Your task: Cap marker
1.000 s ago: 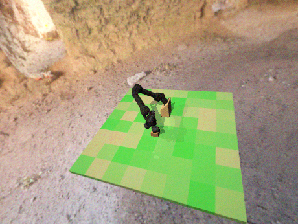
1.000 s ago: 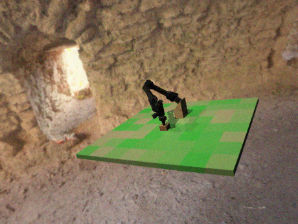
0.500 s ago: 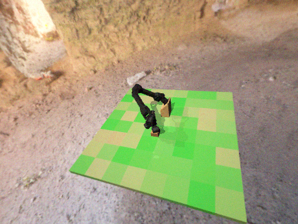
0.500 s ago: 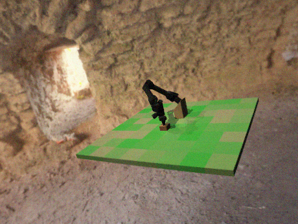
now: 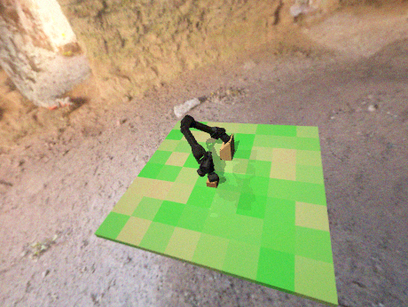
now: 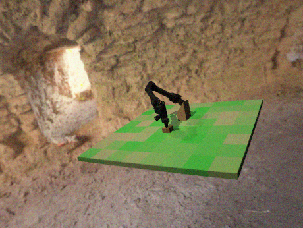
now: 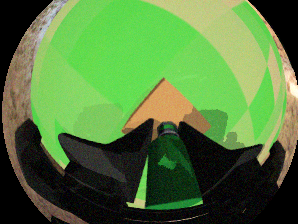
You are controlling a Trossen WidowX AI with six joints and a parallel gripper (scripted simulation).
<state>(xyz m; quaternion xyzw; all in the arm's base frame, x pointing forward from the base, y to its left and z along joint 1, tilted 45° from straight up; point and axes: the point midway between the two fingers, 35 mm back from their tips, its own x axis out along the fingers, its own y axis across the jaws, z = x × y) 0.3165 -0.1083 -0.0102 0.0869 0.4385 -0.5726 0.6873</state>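
Right now my gripper tip is 10 mm past the green cap, 10 mm to the right of it and 50 mm below it. The rest, counted from my gripper tip: holder block: 10 mm behind, 10 mm to the left, 20 mm below.
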